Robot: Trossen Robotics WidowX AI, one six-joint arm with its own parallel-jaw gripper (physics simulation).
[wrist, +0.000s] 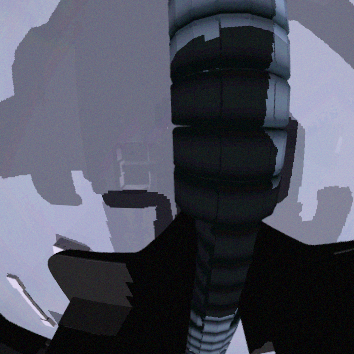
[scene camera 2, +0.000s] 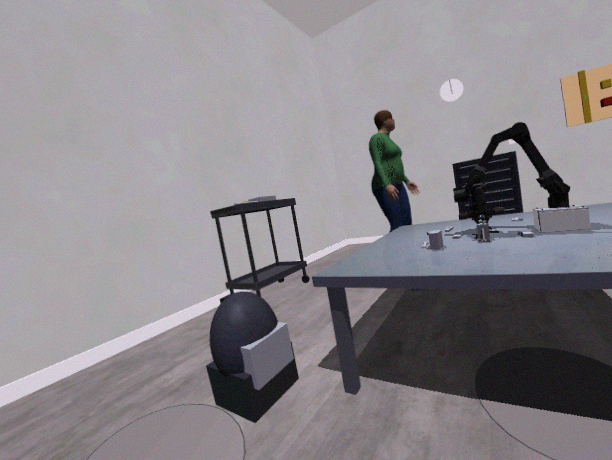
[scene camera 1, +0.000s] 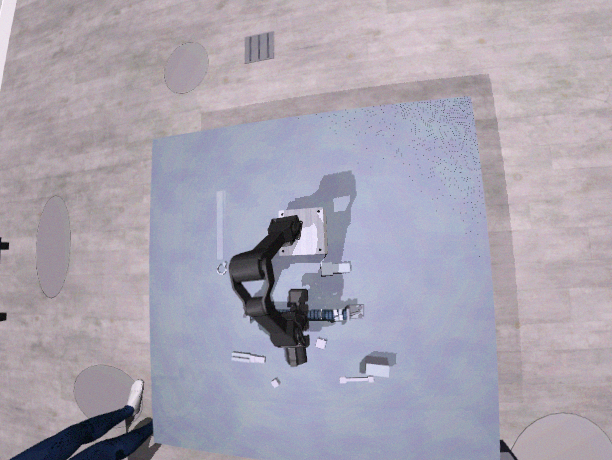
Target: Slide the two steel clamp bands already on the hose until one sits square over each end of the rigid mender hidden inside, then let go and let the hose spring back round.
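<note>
The dark blue ribbed hose [scene camera 1: 320,315] [wrist: 227,100] runs left to right across the table in scene camera 1, partly hidden under the arm. In the wrist view it runs down between the fingers. Bright steel bands [scene camera 1: 338,315] show around it near its right end, beside the end holder [scene camera 1: 356,311] [scene camera 2: 483,233]; their exact squareness is too small to tell. The mender inside is hidden. My gripper [scene camera 1: 301,327] [scene camera 2: 481,218] [wrist: 206,203] is shut on the hose, left of those bands, with both black fingers against its sides.
The white base plate [scene camera 1: 312,232] stands behind the hose. A pale block [scene camera 1: 336,268] lies between them. In front are a small cube [scene camera 1: 321,343], a slotted bar [scene camera 1: 248,357], a smaller cube [scene camera 1: 275,382], a thin link [scene camera 1: 356,380] and a larger block [scene camera 1: 377,370] [scene camera 2: 435,240].
</note>
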